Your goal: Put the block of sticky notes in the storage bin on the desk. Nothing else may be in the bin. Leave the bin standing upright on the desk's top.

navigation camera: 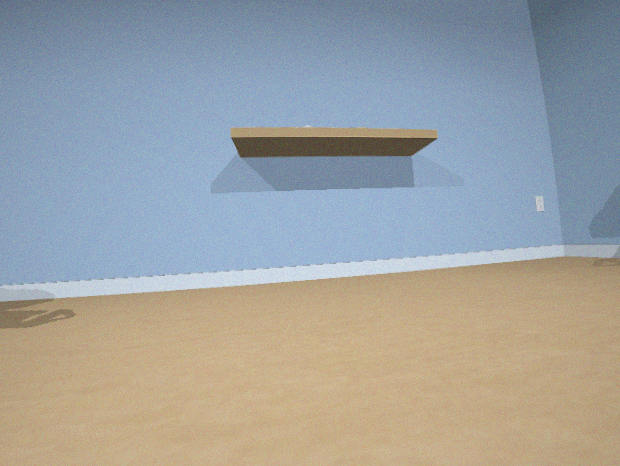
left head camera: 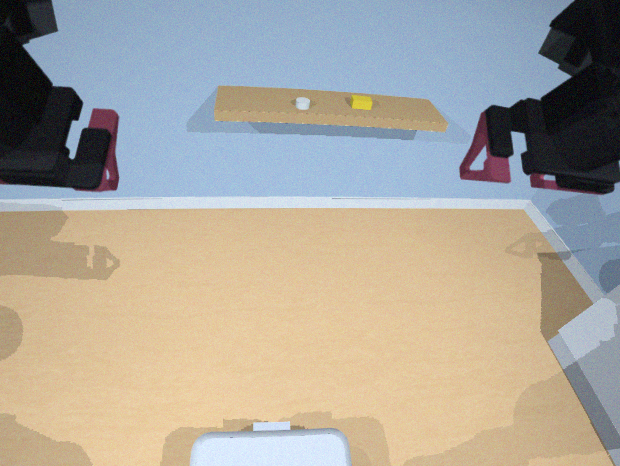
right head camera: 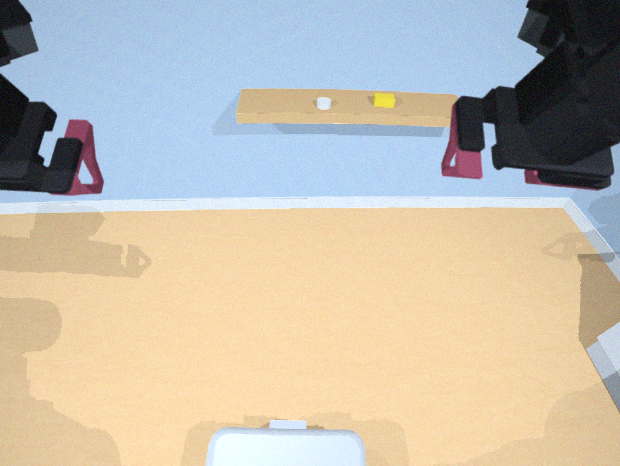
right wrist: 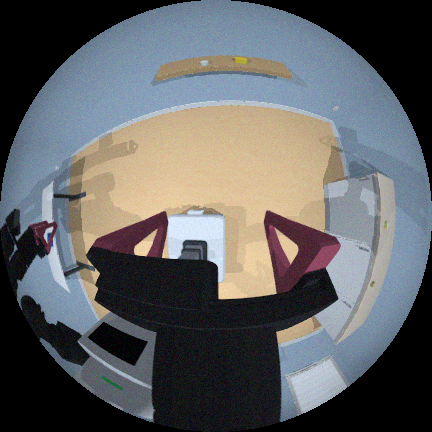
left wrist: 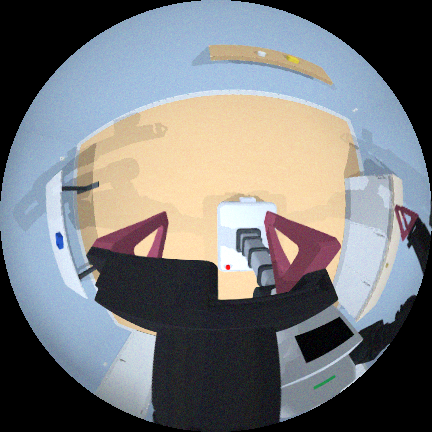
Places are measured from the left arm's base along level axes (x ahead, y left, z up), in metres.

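Where they show: left gripper, between the fingertips: (left head camera: 66, 180) (right head camera: 58, 185) (right wrist: 51, 222) (left wrist: 215, 216); right gripper, between the fingertips: (left head camera: 497, 177) (right head camera: 485, 173) (right wrist: 215, 215) (left wrist: 397, 206).
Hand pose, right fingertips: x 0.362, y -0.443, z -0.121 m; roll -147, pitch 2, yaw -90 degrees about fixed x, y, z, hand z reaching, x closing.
Note:
Each offset is from my right fingertips to the centre of the thing. Level surfaces: height alone.
A yellow block @(dx +1.190, dy -0.172, dz -0.468 m) (left head camera: 361, 102) (right head camera: 384, 100) (left wrist: 293, 59) (right wrist: 240, 60), possibly the sticky notes, lies on a wooden wall shelf (left head camera: 260, 107) (right head camera: 280, 105) (left wrist: 230, 52) (right wrist: 175, 70) (navigation camera: 330, 132). A white desk @(dz -0.569 m) (left wrist: 54, 205) with dark legs shows at the left of both wrist views. A small blue thing (left wrist: 59, 240) is on it; whether it is the bin I cannot tell. My left gripper (left head camera: 57, 186) (left wrist: 215, 216) and right gripper (left head camera: 523, 182) (right head camera: 506, 180) (right wrist: 217, 214) are open and empty, away from shelf and desk.
A small white cylinder @(dx +1.136, dy +0.108, dz -0.474 m) (left head camera: 302, 103) (right head camera: 323, 103) (left wrist: 262, 53) (right wrist: 204, 63) stands left of the yellow block. A white cabinet (left head camera: 591, 390) (right wrist: 350, 260) stands at the right; its top bears two small yellowish things @(dx -0.095, dy -1.388, dz -0.360 m) (right wrist: 386, 225) @(dx -0.617, dy -1.373, dz -0.362 m) (right wrist: 372, 284). An outlet (navigation camera: 539, 203) is on the wall.

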